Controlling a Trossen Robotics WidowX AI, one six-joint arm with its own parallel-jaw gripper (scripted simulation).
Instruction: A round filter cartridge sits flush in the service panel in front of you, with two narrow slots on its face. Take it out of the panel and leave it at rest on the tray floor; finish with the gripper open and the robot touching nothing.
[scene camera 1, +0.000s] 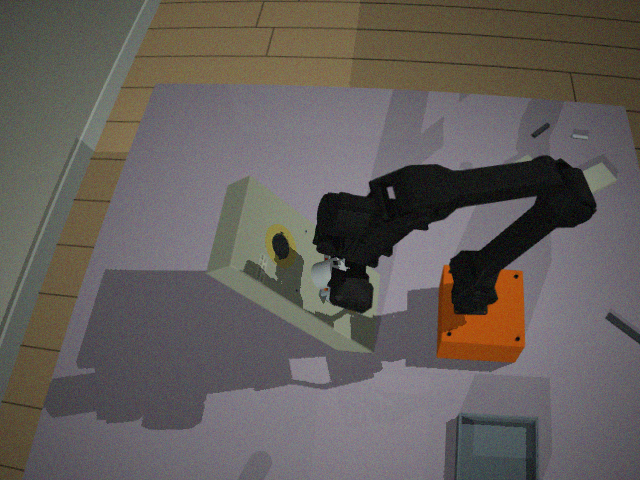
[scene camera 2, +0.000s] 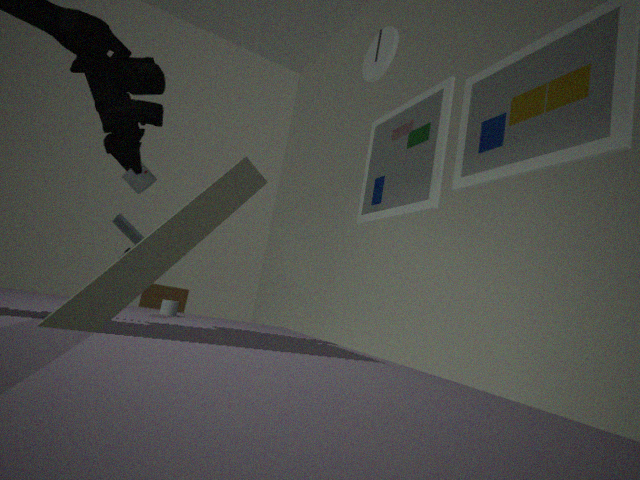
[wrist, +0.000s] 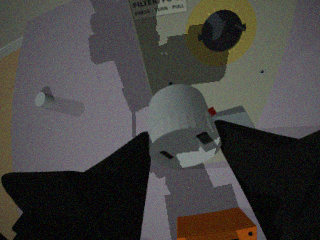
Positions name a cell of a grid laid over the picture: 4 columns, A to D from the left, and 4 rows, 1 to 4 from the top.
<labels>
my gripper: scene camera 1 C3; scene camera 2 A2; wrist C3
</labels>
